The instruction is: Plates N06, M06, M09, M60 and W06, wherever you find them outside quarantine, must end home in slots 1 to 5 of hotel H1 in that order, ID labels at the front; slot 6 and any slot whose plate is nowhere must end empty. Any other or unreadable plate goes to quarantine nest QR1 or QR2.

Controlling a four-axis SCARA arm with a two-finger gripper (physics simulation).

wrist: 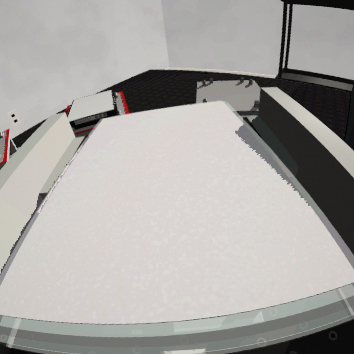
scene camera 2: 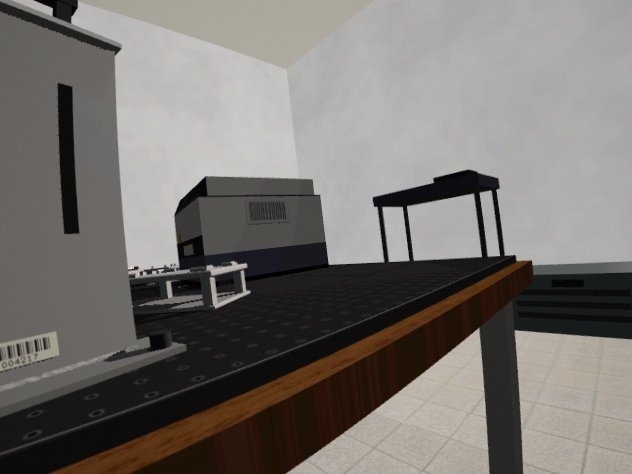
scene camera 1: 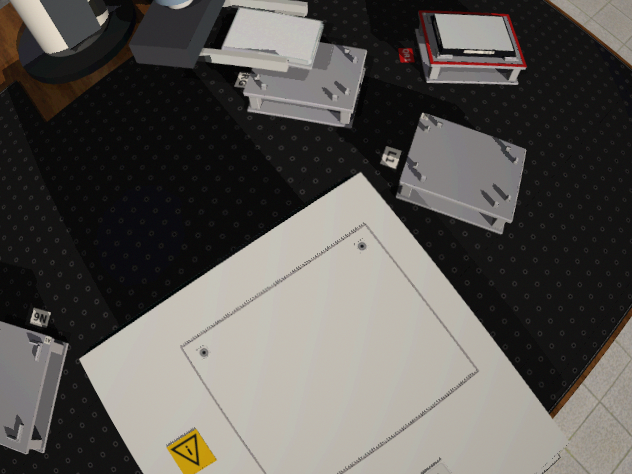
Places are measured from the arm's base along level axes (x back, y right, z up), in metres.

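Pixels of known places: gripper, fingertip midpoint: [wrist: 162,114] [scene camera 1: 297,35]; arm's base, link origin: [scene camera 1: 77,34].
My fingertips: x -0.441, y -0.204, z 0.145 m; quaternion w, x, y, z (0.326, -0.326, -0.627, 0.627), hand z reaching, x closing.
Ahead of a thing's pixels: the offset from my fingertips to its middle. "spot": to the spot under its first point.
My gripper [scene camera 1: 297,36] [wrist: 162,114] is shut on a white-topped plate with clear edges @(dx +0.029, dy +0.020, dz -0.008 m) [scene camera 1: 270,38] [wrist: 175,215]. It holds the plate level above the grey nest marked RG @(dx -0.004, dy -0.009, dz -0.102 m) [scene camera 1: 321,84], overlapping its back left part in scene camera 1. No ID on the held plate can be read. A white-topped plate with a black body @(dx -0.126, dy -0.262, dz -0.075 m) [scene camera 1: 473,31] [wrist: 92,106] sits on the red-edged nest QR1 @(spot: dx -0.087, dy -0.202, dz -0.127 m) [scene camera 1: 427,57]; its small front label is too small to read. Nest L1 @(dx -0.272, dy -0.064, dz -0.102 m) [scene camera 1: 464,168] [wrist: 227,92] bears no plate. I cannot identify hotel H1 in these views.
A large white housing @(dx -0.380, dy +0.302, dz -0.006 m) [scene camera 1: 326,326] fills the lower part of scene camera 1. A grey nest @(dx -0.081, dy +0.614, dz -0.104 m) [scene camera 1: 17,377] stands at its left edge. Scene camera 2 shows a tall grey housing @(spot: dx +0.072, dy +0.843, dz -0.020 m) [scene camera 2: 56,204], a low nest [scene camera 2: 209,290], a boxy device @(spot: dx -0.343, dy +0.447, dz +0.000 m) [scene camera 2: 262,224] and a dark raised shelf [scene camera 2: 433,193].
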